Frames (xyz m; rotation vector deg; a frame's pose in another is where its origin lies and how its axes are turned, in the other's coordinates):
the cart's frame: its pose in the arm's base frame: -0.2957 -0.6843 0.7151 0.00 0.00 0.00
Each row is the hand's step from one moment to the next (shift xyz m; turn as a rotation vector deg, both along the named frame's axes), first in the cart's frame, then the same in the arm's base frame.
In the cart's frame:
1: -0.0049 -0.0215 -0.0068 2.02 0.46 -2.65
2: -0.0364 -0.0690 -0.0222 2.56 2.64 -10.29
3: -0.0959 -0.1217 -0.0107 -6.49 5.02 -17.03
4: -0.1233 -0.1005 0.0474 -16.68 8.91 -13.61
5: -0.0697 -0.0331 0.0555 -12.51 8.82 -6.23
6: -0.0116 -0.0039 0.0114 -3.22 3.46 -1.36
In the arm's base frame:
1: -0.0049 -0.0215 -0.0068 2.02 0.46 -2.65
2: -0.0364 -0.0690 -0.0222 2.56 2.64 -10.29
3: -0.0959 -0.1217 -0.0107 -6.49 5.02 -17.03
4: -0.1233 -0.1005 0.0474 -16.68 8.91 -13.61
5: -0.0697 -0.0331 0.0555 -12.51 8.82 -6.23
6: -0.0116 -0.0039 0.0114 -3.22 3.46 -1.36

